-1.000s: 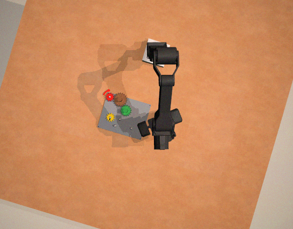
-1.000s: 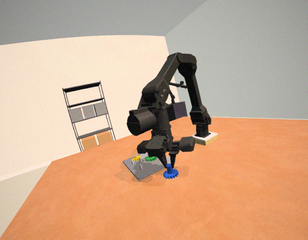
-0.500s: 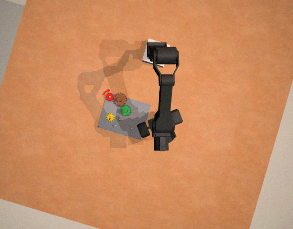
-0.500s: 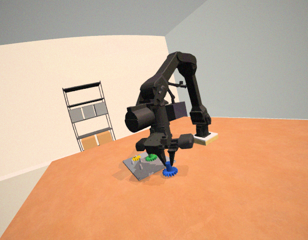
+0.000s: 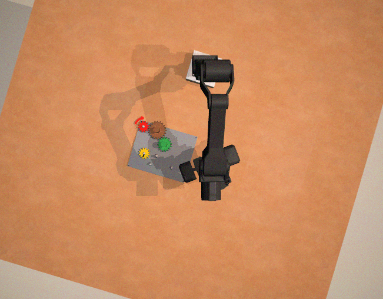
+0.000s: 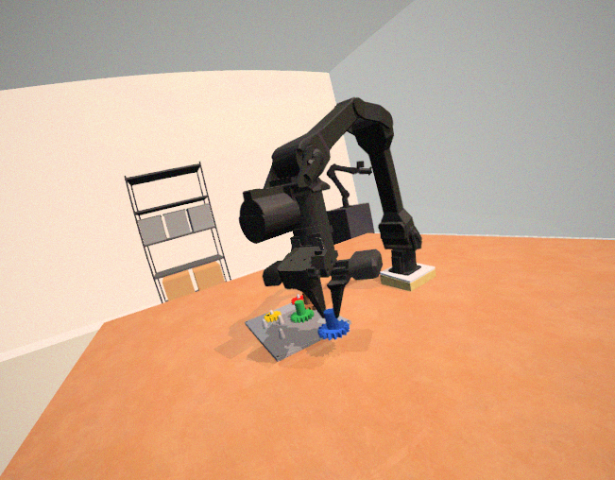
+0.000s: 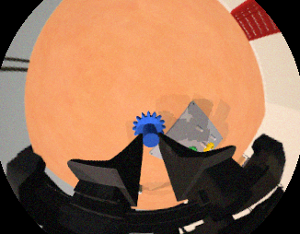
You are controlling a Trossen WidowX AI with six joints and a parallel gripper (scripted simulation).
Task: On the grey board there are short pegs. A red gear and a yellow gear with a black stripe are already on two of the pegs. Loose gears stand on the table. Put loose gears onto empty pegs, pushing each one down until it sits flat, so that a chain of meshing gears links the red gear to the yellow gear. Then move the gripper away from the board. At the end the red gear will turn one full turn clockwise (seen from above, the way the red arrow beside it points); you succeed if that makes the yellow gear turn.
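Now: the yellow gear 22 cm to the right of my gripper tip, 5 cm below it and 2 cm ahead of it. From my gripper tip the other things lie so: blue gear (1 cm below); brown gear (20 cm to the right, 7 cm behind, 5 cm below); green gear (16 cm to the right, 5 cm below, 3 cm behind).
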